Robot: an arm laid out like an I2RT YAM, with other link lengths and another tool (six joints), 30 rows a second.
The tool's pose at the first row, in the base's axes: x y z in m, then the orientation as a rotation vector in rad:
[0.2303 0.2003 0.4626 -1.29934 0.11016 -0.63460]
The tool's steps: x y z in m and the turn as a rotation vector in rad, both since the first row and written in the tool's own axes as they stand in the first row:
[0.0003 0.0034 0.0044 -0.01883 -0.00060 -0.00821]
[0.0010 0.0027 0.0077 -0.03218 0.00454 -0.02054]
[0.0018 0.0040 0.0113 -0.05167 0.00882 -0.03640]
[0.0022 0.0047 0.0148 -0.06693 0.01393 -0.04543]
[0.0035 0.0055 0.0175 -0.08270 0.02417 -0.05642]
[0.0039 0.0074 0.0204 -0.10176 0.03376 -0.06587]
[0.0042 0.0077 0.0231 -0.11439 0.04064 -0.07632]
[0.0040 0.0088 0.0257 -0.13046 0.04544 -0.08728]
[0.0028 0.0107 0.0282 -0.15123 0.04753 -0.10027]
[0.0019 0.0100 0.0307 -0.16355 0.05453 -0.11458]
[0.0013 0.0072 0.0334 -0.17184 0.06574 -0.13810]
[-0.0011 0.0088 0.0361 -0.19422 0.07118 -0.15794]
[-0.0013 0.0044 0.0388 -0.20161 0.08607 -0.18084]
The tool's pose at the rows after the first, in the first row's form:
[0.2337 0.2044 0.4608 -1.31872 0.11059 -0.64151]
[0.2354 0.2068 0.4626 -1.33156 0.11126 -0.65564]
[0.2380 0.2096 0.4627 -1.35102 0.11096 -0.67234]
[0.2401 0.2125 0.4631 -1.36527 0.11438 -0.68370]
[0.2426 0.2143 0.4635 -1.37864 0.12095 -0.70016]
[0.2449 0.2168 0.4627 -1.39517 0.12911 -0.71494]
[0.2464 0.2191 0.4633 -1.40643 0.13223 -0.72871]
[0.2477 0.2215 0.4630 -1.42172 0.13445 -0.74162]
[0.2485 0.2245 0.4617 -1.44265 0.13465 -0.75456]
[0.2485 0.2270 0.4628 -1.45394 0.13523 -0.77184]
[0.2481 0.2293 0.4660 -1.46090 0.13188 -0.79991]
[0.2479 0.2330 0.4646 -1.48294 0.13085 -0.82122]
[0.2472 0.2349 0.4694 -1.48749 0.13066 -0.85132]

